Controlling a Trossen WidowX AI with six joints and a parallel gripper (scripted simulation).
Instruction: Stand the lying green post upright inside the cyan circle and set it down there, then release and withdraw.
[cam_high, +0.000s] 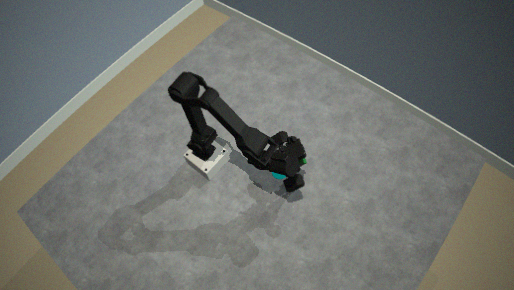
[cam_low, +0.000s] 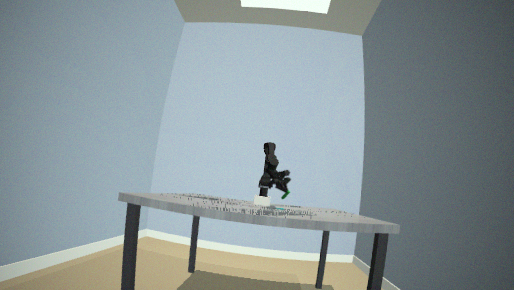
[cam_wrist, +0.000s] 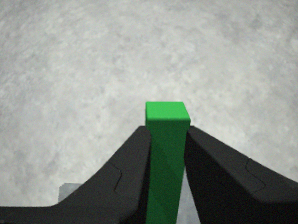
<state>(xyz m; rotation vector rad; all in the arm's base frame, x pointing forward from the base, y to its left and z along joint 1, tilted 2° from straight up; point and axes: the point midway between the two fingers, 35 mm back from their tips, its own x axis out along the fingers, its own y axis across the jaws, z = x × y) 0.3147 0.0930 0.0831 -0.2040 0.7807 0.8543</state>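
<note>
My gripper tip is now 70 mm past the cyan circle, 20 mm to the left of it and 110 mm above it. The rest, counted from my gripper tip: green post (10 mm behind, 10 mm to the right, 20 mm below).
</note>
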